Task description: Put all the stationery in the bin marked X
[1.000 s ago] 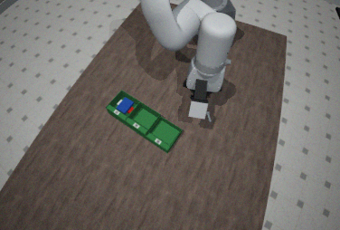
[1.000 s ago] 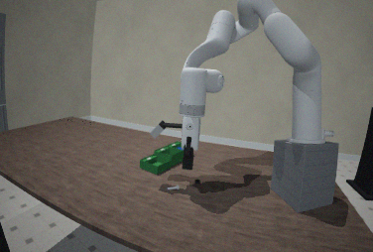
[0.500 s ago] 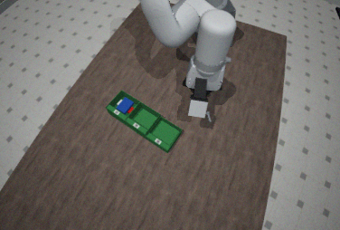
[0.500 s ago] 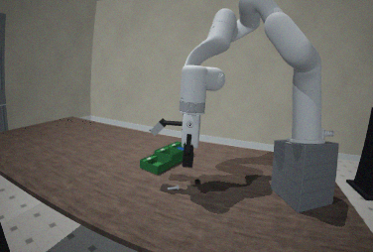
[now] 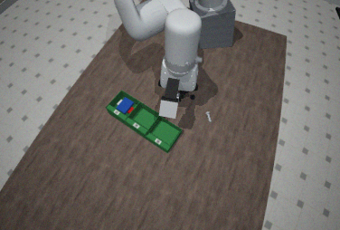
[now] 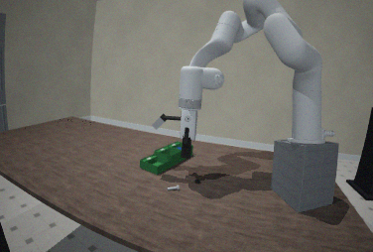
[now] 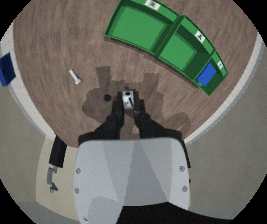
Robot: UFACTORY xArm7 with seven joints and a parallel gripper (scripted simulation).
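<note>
Now: the blue block 5 cm ahead of my hand, 17 cm to the right of it and 6 cm below it. From my hand the other things lie so: white-grey piece: 1 cm below; then green three-compartment bin: 9 cm ahead, 9 cm to the right, 7 cm below; then black round thing: 6 cm behind, 5 cm to the left, 8 cm below.
</note>
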